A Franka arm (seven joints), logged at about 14 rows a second.
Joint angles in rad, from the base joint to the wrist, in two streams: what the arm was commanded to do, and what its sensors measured. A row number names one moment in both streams.
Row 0, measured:
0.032, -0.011, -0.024, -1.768, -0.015, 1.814, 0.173
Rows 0 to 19, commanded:
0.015, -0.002, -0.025, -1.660, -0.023, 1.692, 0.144
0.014, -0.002, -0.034, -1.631, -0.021, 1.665, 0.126
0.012, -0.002, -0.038, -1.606, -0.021, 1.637, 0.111
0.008, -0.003, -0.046, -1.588, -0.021, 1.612, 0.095
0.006, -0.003, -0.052, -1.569, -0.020, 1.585, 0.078
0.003, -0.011, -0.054, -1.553, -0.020, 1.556, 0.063
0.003, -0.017, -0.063, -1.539, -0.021, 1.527, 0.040
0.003, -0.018, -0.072, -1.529, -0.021, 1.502, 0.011
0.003, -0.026, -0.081, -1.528, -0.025, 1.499, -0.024
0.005, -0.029, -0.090, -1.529, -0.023, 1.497, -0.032
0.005, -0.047, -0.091, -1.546, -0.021, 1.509, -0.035
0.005, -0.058, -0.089, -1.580, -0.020, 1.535, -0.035
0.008, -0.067, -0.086, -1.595, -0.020, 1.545, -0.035
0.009, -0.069, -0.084, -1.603, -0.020, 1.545, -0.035
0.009, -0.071, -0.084, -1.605, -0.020, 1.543, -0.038
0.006, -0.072, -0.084, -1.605, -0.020, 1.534, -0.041
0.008, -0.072, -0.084, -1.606, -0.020, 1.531, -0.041
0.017, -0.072, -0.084, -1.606, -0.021, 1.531, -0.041
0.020, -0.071, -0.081, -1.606, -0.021, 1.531, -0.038
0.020, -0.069, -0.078, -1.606, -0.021, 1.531, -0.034
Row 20, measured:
0.019, -0.043, -0.086, -1.572, -0.016, 1.518, -0.015
